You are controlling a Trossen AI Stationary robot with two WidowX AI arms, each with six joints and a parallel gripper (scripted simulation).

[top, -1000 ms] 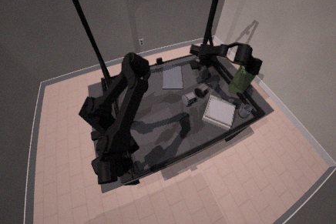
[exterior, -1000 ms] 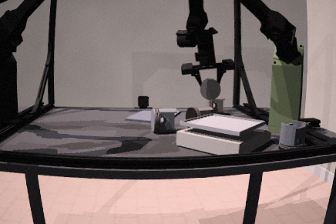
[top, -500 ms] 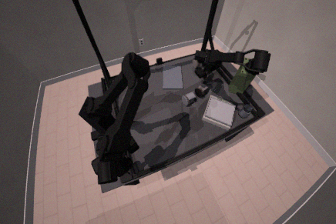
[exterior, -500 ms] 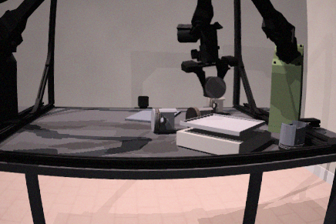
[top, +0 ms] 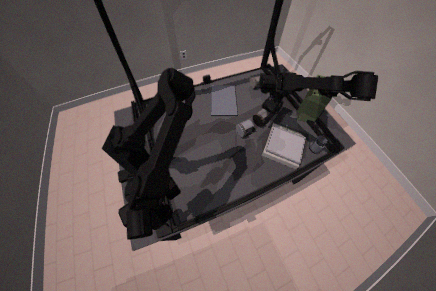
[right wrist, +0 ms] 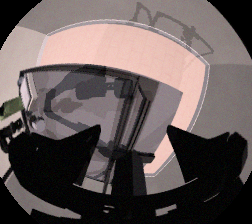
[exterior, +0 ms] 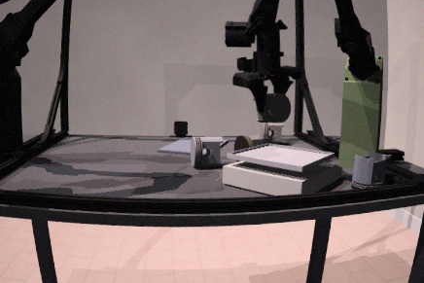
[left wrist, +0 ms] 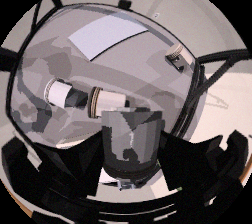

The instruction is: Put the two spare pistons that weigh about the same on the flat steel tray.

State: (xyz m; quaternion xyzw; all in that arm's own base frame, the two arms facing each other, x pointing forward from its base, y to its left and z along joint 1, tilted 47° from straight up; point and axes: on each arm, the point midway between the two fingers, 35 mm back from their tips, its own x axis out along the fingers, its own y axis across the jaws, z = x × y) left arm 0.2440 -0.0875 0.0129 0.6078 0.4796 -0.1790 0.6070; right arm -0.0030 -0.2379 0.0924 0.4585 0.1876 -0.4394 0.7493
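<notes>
Right now the white scale pan is 190 mm ahead of my left hand, 120 mm below it and 10 mm to the right of it. Also, from my left hand: flat grey steel tray: 220 mm behind, 180 mm to the right, 170 mm below; piston: 270 mm behind, 130 mm below, 60 mm to the left.
</notes>
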